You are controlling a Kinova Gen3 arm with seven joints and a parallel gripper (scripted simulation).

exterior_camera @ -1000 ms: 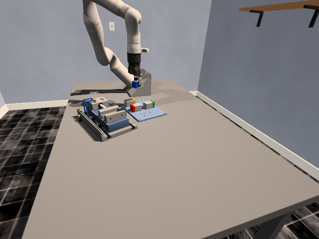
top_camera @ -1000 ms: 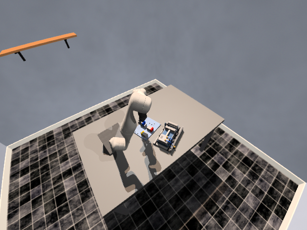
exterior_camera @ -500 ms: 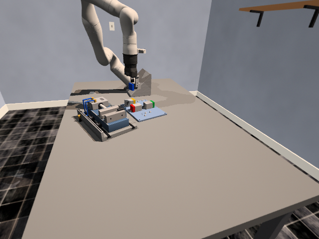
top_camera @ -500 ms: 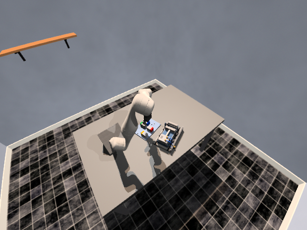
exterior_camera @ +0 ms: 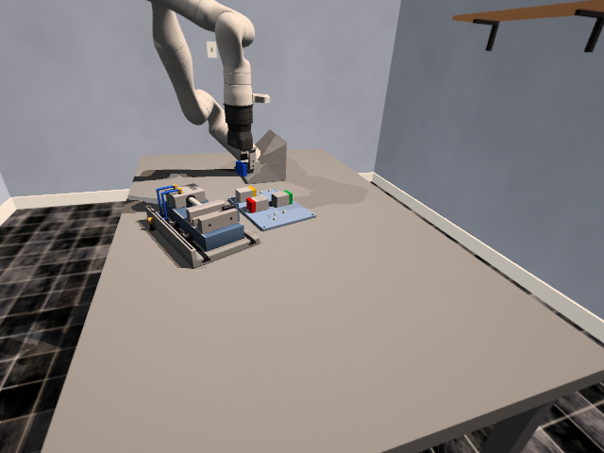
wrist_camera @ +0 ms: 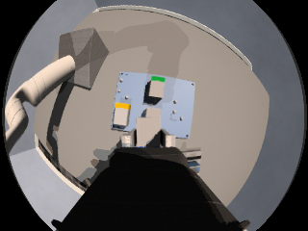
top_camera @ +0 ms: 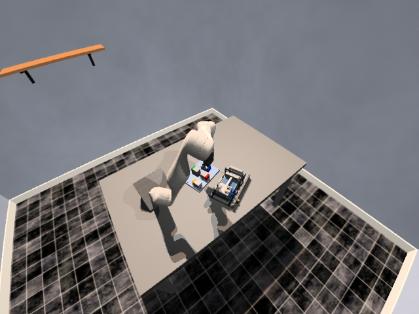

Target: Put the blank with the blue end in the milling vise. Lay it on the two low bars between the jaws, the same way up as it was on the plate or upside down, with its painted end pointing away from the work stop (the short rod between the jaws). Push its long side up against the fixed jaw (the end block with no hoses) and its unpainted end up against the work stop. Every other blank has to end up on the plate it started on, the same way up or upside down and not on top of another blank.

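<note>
The fixed jaw is 20 cm ahead of my hand, 9 cm to the right of it and 9 cm below it. Round my hand: yellow-ended blank 9 cm behind, 14 cm below; then blue-ended blank 2 cm below; then red-ended blank 3 cm to the left, 14 cm below.
</note>
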